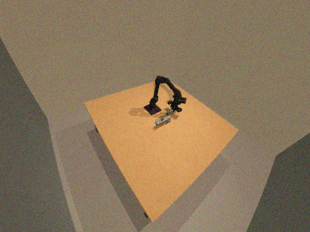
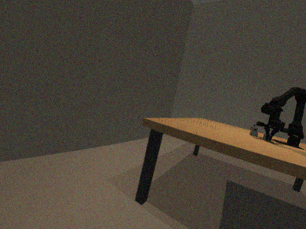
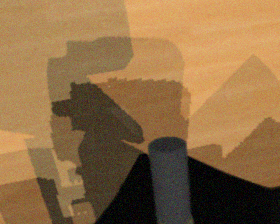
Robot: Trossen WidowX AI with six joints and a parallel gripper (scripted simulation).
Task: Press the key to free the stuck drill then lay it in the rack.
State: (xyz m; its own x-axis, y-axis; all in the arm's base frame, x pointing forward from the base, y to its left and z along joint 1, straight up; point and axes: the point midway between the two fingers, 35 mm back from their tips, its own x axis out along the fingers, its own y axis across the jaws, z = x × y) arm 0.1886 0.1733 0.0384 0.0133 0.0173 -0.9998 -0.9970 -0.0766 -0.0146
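The drill is 4 cm to the right of my gripper tip and 3 cm above it. From my gripper tip the other things lie so: pale grey block (9 cm ahead, 21 cm to the right, 3 cm above); then dark frame (5 cm to the right, 1 cm above).
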